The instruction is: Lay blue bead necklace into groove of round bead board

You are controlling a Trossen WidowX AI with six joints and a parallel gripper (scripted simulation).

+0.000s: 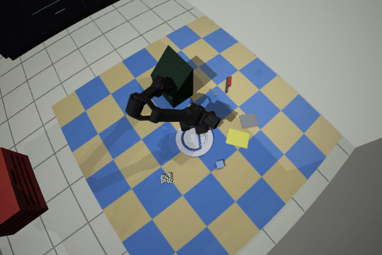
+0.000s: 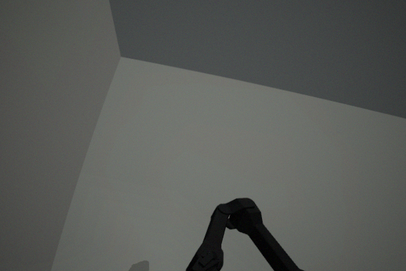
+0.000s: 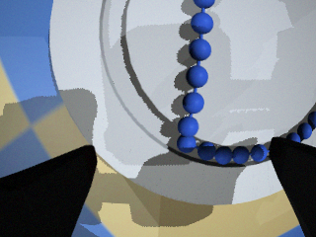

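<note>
My gripper tip is 50 mm to the left of the round white bead board, 40 mm short of it and 10 mm above it. The rest, counted from my gripper tip: small blue cube (230 mm ahead, 10 mm to the right, 10 mm below); then grey square (270 mm to the left, 120 mm ahead, 20 mm below); then yellow pad (170 mm ahead, 150 mm to the left, 20 mm below).
</note>
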